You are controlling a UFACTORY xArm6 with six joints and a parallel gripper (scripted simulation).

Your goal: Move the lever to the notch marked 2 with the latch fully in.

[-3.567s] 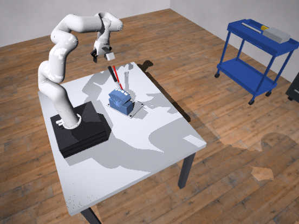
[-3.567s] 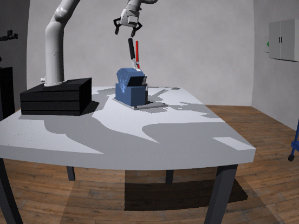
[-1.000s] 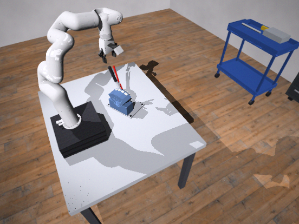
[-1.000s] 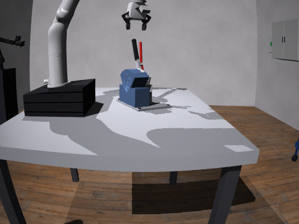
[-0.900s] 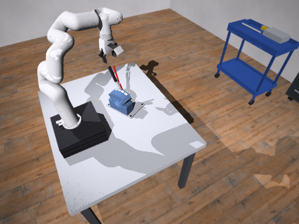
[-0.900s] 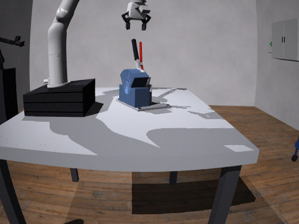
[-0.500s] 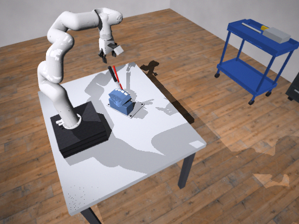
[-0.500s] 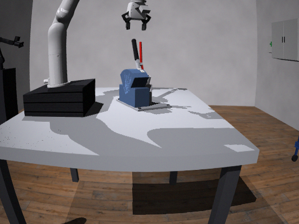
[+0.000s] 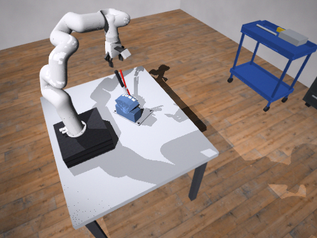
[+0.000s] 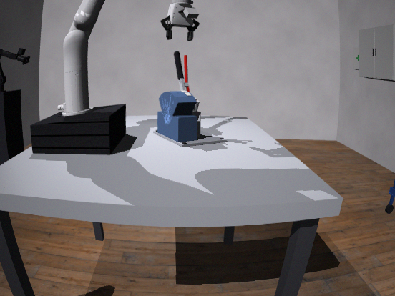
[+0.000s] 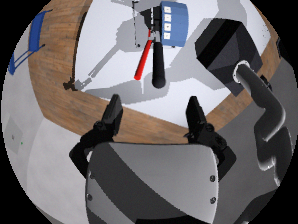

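Right now my hand is 4 cm short of the red bar, 3 cm to the left of it and 19 cm above it.
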